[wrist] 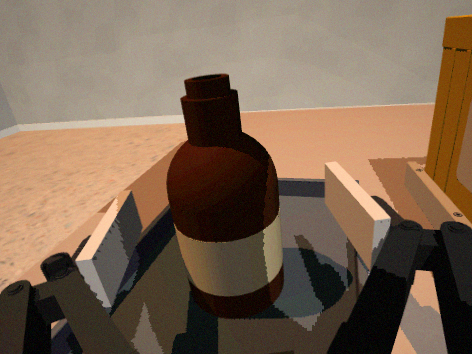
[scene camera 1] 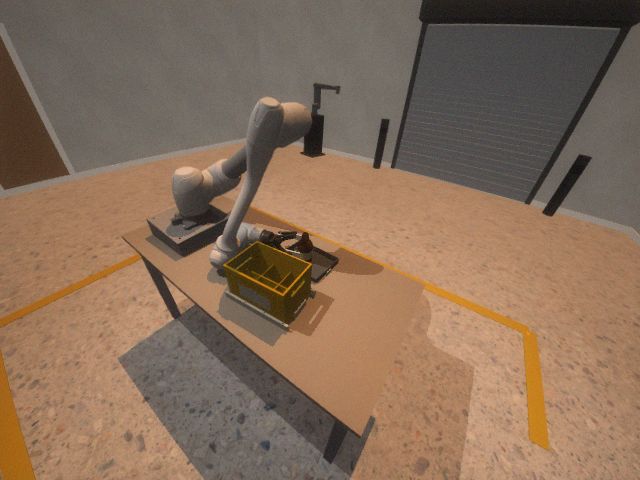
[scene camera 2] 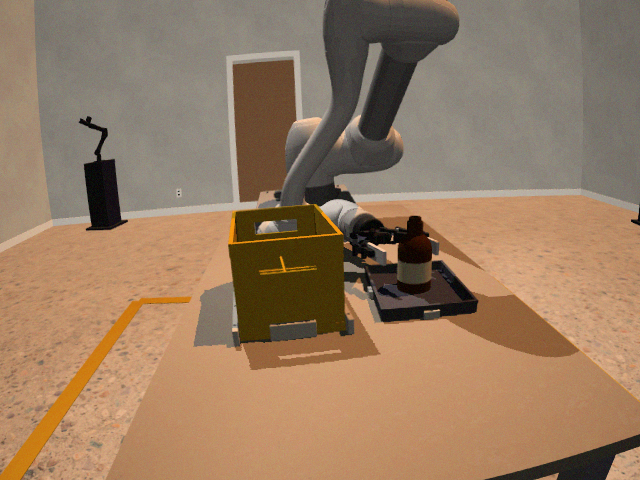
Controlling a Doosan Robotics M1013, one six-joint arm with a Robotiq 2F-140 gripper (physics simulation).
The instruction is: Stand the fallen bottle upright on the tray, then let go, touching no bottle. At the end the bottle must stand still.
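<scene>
The brown bottle with a cream label stands upright on the dark tray. It leans a little in the wrist view but looks vertical in scene camera 2. My gripper is open wide, with one pale pad on each side of the bottle. In the wrist view a gap shows on both sides, wider on the right. No pad is seen touching the bottle. In scene camera 1 the crate and bottle hide part of the fingers and tray.
A yellow crate with dividers stands beside the tray on the table, held between low pale rails. It rises close beside my wrist. The tray has low raised walls around the bottle.
</scene>
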